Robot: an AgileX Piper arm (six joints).
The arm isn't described. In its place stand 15 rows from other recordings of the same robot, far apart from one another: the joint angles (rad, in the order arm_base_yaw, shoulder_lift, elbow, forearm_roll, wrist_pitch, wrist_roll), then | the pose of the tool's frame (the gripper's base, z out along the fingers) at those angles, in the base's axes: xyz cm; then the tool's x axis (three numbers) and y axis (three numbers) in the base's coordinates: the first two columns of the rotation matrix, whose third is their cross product.
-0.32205 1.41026 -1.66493 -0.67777 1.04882 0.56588 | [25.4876, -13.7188, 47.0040, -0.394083, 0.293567, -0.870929, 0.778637, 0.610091, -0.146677]
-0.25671 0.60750 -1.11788 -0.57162 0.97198 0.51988 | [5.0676, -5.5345, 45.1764, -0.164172, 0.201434, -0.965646, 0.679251, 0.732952, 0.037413]
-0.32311 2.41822 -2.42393 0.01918 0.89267 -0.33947 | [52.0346, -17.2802, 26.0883, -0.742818, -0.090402, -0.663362, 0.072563, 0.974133, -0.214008]
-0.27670 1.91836 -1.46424 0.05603 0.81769 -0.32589 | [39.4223, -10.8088, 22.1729, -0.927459, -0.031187, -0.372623, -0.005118, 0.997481, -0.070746]
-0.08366 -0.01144 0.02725 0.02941 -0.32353 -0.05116 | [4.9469, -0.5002, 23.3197, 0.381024, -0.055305, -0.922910, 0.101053, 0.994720, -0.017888]
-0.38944 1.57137 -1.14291 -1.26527 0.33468 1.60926 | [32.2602, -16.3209, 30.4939, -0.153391, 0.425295, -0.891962, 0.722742, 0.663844, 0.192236]
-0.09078 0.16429 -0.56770 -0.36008 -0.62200 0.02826 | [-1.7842, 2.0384, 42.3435, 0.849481, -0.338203, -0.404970, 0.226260, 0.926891, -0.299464]
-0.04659 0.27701 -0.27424 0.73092 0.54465 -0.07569 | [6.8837, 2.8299, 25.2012, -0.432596, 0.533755, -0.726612, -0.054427, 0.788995, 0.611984]
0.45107 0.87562 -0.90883 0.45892 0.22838 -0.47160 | [16.2769, 8.8982, 40.8859, -0.064348, -0.056643, -0.996319, -0.525287, 0.850803, -0.014444]
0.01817 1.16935 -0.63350 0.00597 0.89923 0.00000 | [18.0749, 0.3710, 22.0339, -0.975158, -0.014005, -0.221068, -0.015580, 0.999864, 0.005379]
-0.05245 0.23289 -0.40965 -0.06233 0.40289 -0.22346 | [6.0369, -0.5395, 29.9860, -0.153426, -0.269379, -0.950734, 0.035435, 0.960007, -0.277725]
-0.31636 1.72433 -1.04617 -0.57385 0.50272 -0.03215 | [32.2875, -13.0739, 19.9718, -0.916594, -0.228638, -0.327995, -0.055670, 0.885348, -0.461585]
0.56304 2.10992 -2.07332 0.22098 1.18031 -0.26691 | [38.4377, 26.4427, 29.9914, -0.641128, -0.613822, -0.460628, -0.724923, 0.681386, 0.100990]
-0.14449 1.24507 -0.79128 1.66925 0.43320 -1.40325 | [26.9334, -0.0774, 30.7458, -0.371786, 0.304247, -0.877045, -0.166434, 0.907614, 0.385404]
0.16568 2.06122 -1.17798 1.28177 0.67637 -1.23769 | [38.1808, 11.9201, 12.8054, -0.826768, -0.163525, -0.538251, -0.467177, 0.732593, 0.495028]
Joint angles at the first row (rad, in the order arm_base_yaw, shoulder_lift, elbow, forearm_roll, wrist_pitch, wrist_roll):
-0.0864, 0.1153, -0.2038, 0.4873, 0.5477, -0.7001
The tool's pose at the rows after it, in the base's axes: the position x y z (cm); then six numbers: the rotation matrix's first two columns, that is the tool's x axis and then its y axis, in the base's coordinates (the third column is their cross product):
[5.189, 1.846, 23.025, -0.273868, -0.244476, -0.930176, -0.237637, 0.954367, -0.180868]
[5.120, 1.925, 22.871, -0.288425, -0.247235, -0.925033, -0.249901, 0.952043, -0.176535]
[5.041, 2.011, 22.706, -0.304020, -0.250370, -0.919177, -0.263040, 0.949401, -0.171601]
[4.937, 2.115, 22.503, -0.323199, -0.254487, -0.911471, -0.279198, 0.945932, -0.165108]
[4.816, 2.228, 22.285, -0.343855, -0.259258, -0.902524, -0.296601, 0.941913, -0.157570]
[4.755, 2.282, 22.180, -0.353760, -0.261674, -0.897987, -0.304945, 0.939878, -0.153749]
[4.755, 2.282, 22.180, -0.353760, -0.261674, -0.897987, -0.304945, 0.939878, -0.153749]
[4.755, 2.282, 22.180, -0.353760, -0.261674, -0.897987, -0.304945, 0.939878, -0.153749]
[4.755, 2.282, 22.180, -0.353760, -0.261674, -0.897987, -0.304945, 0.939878, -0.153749]
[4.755, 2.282, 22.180, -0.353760, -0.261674, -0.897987, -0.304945, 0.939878, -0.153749]
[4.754, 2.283, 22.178, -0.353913, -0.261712, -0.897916, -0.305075, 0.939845, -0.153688]
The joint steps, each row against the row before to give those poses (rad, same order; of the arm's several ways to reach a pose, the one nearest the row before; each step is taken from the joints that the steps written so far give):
0.0000, 0.0000, 0.0000, 0.0000, 0.0189, -0.0001
0.0001, 0.0000, 0.0000, -0.0002, 0.0204, 0.0002
-0.0002, 0.0000, 0.0000, 0.0004, 0.0223, -0.0003
0.0002, 0.0000, 0.0000, -0.0003, 0.0274, 0.0003
-0.0001, 0.0000, 0.0000, 0.0000, 0.0302, -0.0001
0.0000, 0.0000, 0.0000, 0.0000, 0.0145, 0.0000
0.0000, 0.0000, 0.0000, 0.0000, 0.0000, 0.0000
0.0000, 0.0000, 0.0000, 0.0000, 0.0000, 0.0000
0.0000, 0.0000, 0.0000, 0.0000, 0.0000, 0.0000
0.0000, 0.0000, 0.0000, 0.0000, 0.0000, 0.0000
0.0000, 0.0000, 0.0000, 0.0001, 0.0003, -0.0001

